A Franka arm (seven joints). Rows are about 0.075 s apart.
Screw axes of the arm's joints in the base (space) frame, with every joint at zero. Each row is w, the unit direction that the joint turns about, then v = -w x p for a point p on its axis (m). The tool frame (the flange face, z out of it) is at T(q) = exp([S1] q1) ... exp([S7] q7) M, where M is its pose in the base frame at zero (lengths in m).
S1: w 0 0 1 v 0 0 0
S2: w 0 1 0 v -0.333 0 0
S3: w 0 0 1 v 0 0 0
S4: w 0 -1 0 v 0.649 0 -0.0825
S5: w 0 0 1 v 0 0 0
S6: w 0 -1 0 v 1.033 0 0
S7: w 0 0 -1 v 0 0.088 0
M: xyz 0.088 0 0.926 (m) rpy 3.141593 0 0 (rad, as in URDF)
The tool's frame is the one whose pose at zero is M.
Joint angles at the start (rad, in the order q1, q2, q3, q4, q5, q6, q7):
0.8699 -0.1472 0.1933 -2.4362 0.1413 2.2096 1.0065
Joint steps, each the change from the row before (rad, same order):
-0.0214 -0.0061 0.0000 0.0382 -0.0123 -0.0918 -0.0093
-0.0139 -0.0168 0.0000 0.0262 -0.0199 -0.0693 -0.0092
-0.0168 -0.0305 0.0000 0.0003 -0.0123 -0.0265 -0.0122
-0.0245 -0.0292 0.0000 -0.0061 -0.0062 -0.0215 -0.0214
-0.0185 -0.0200 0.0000 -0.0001 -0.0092 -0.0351 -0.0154
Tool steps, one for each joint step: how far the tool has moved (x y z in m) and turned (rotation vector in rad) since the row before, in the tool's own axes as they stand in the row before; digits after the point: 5 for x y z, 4 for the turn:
0.00641 0.00353 -0.01261 -0.0421 -0.0201 0.0004
0.00282 0.00498 -0.01386 -0.0303 -0.0007 -0.0087
0.00286 0.00899 -0.01146 -0.0030 0.0131 -0.0020
0.00527 0.01154 -0.00822 -0.0017 0.0064 0.0002
0.00329 0.00969 -0.00561 -0.0170 -0.0019 -0.0009

